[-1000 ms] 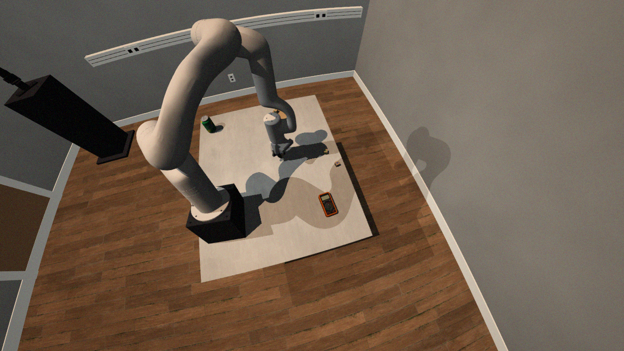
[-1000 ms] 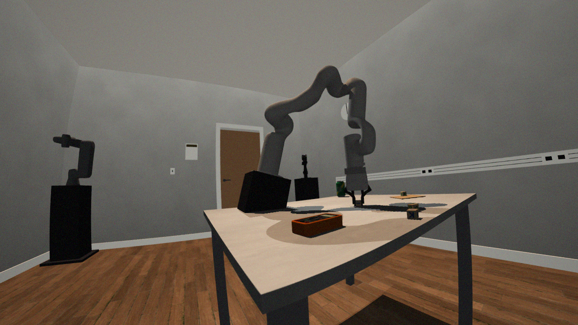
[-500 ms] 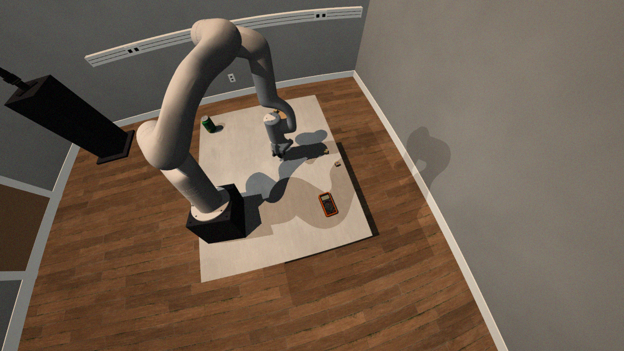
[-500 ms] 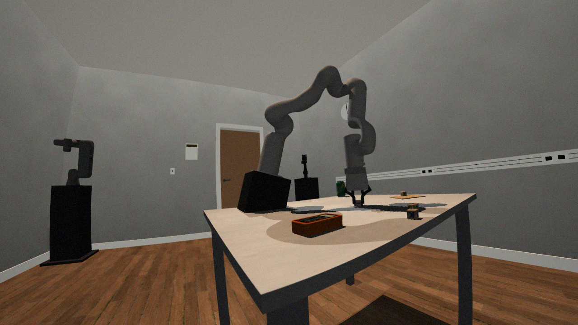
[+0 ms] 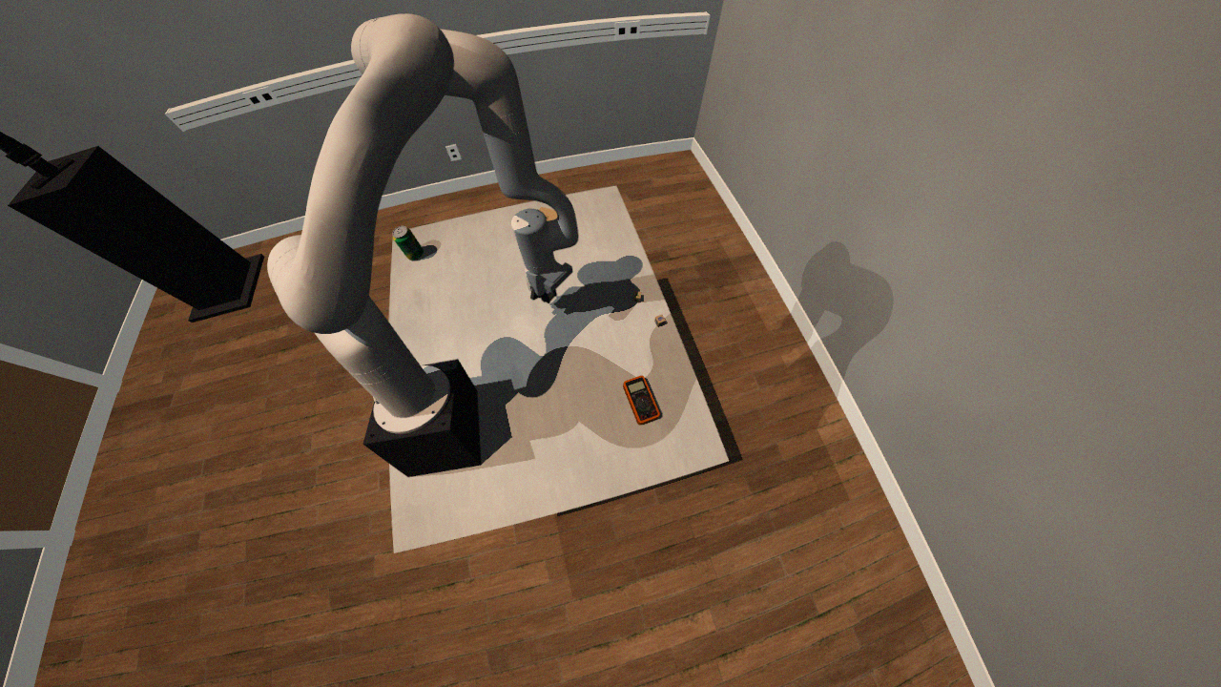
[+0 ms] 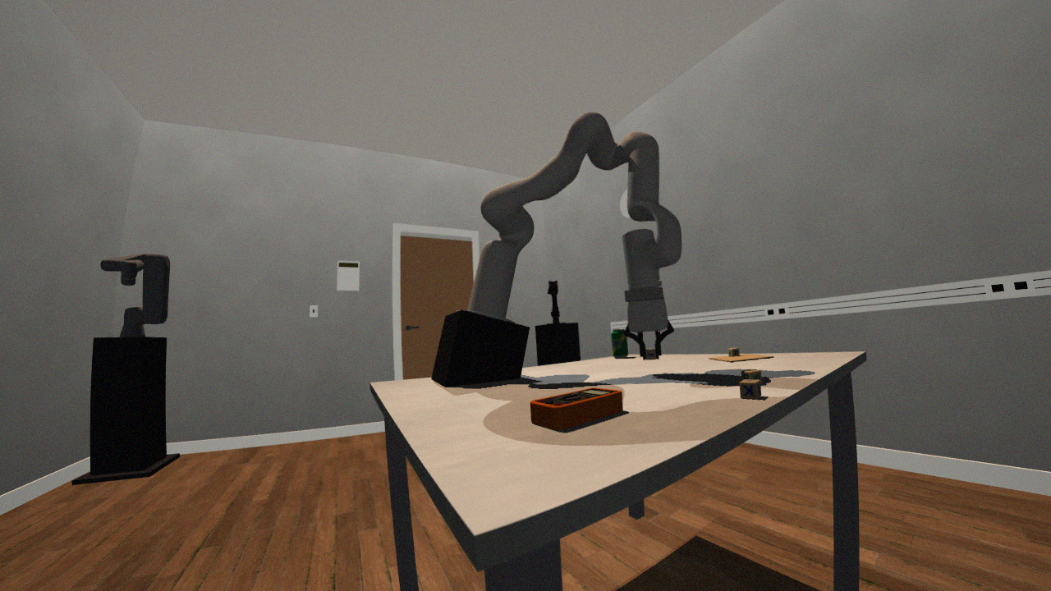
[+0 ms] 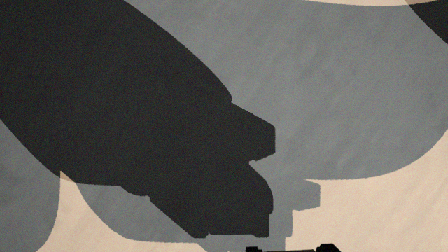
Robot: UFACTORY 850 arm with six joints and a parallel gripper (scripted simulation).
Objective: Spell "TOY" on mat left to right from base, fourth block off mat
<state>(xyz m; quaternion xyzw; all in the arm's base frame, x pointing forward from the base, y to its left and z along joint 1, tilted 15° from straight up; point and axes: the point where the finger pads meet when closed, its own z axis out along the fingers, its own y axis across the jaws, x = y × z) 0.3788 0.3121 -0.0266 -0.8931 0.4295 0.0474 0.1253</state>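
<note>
Right now the tan square mat is 60 mm ahead of my hand, 360 mm to the left of it and 60 mm below it. Round my hand: orange multimeter 190 mm ahead, 390 mm to the right, 40 mm below; block 30 mm ahead, 390 mm to the left, 40 mm below; green soda can 460 mm behind, 350 mm to the left.
</note>
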